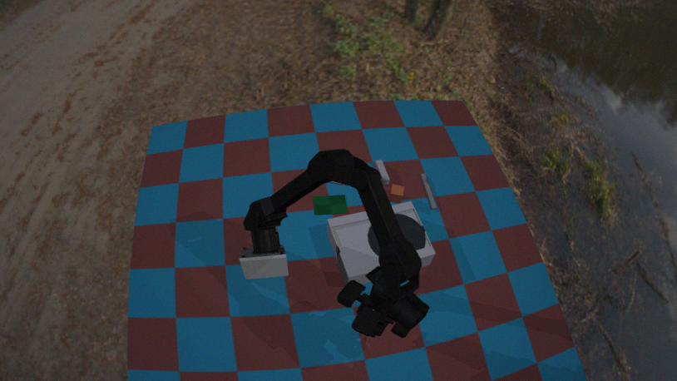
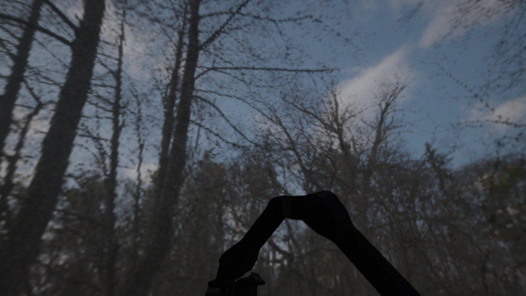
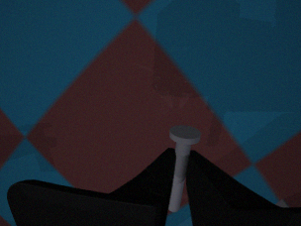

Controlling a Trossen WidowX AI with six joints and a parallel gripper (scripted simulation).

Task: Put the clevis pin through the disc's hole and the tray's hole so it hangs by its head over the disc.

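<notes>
Now: gripper tip 10 cm short of the dark round disc, 24 cm to the right of it and 1 cm below it. Also, from my gripper tip: steel tray (6 cm ahead, 25 cm to the left, 1 cm below); flat green piece (6 cm behind, 41 cm to the left, 5 cm below); steel clevis pin (1 cm ahead, 1 cm to the left, 1 cm above).
</notes>
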